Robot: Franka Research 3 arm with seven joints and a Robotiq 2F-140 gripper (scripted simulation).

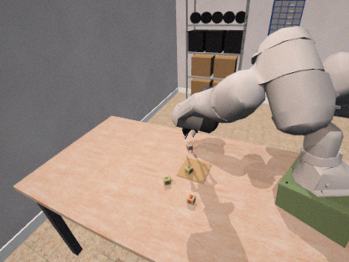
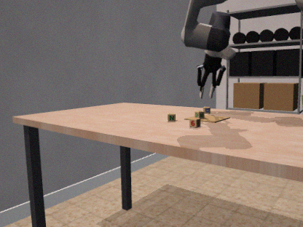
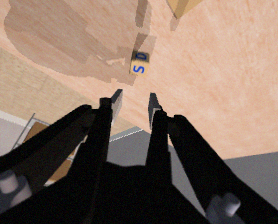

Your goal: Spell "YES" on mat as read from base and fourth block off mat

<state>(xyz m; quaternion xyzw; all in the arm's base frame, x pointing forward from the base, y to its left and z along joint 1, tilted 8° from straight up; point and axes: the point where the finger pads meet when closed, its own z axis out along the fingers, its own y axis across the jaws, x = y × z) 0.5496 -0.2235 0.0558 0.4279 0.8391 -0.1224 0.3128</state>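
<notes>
My hand is 90 mm above the S block. From my hand the other things lie so: green N block (40 mm ahead, 280 mm to the left, 90 mm below); then Y block (40 mm behind, 190 mm to the left, 90 mm below); then tan mat (70 mm behind, 170 mm to the left, 100 mm below).
</notes>
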